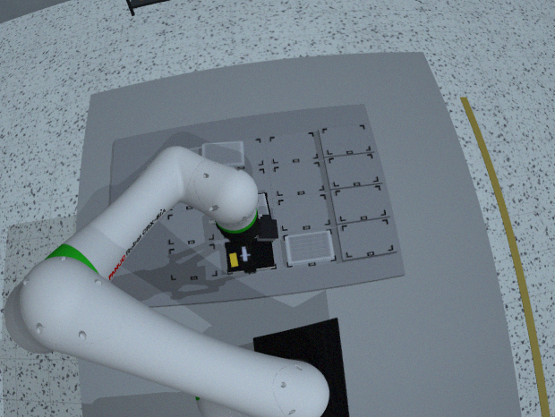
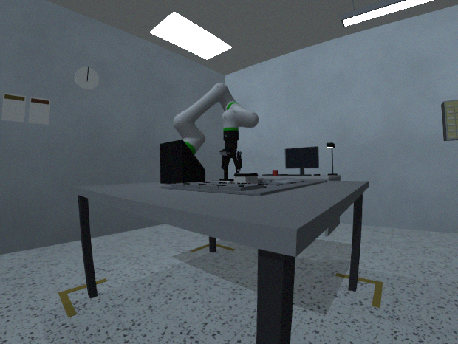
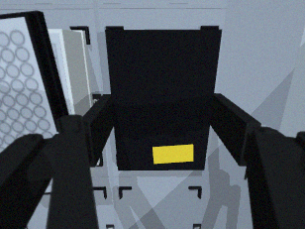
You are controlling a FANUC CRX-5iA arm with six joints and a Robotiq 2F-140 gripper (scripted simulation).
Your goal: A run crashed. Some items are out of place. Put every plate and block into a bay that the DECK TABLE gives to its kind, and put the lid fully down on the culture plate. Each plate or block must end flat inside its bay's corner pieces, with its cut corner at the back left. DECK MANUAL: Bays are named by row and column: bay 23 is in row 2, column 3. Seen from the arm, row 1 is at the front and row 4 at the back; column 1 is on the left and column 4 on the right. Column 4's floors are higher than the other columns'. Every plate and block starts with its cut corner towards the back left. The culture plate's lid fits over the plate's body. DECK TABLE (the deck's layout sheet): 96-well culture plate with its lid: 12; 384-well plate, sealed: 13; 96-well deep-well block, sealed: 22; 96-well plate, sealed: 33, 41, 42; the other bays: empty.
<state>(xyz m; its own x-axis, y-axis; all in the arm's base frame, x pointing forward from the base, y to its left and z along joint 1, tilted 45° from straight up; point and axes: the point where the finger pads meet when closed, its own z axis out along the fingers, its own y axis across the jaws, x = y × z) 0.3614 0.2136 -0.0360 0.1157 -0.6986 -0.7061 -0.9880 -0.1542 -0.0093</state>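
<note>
Now: hand 20 mm above the black lid. Also, from my hand: culture plate (30 mm below); deep-well block (110 mm ahead, 20 mm below, 10 mm to the left); dark-sided plate (110 mm ahead, 10 mm to the left, 10 mm above).
</note>
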